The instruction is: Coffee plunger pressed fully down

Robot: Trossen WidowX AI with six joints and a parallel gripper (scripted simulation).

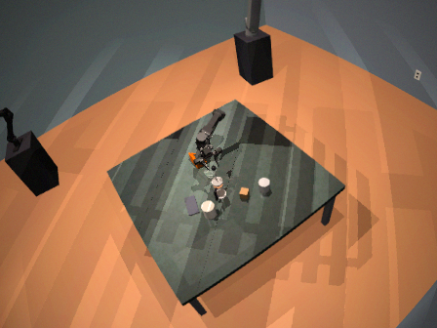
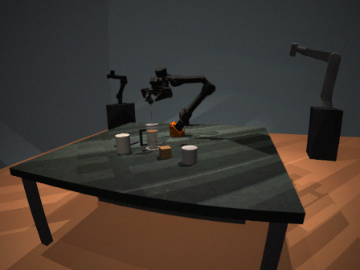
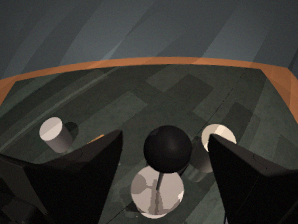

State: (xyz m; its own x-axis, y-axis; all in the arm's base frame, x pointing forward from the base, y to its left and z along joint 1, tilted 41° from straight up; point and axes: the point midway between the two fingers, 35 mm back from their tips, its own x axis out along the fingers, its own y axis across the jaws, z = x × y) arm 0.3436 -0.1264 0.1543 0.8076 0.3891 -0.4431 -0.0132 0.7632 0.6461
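My gripper tip is 14 cm above the coffee press, 1 cm to the left of it and 1 cm short of it.
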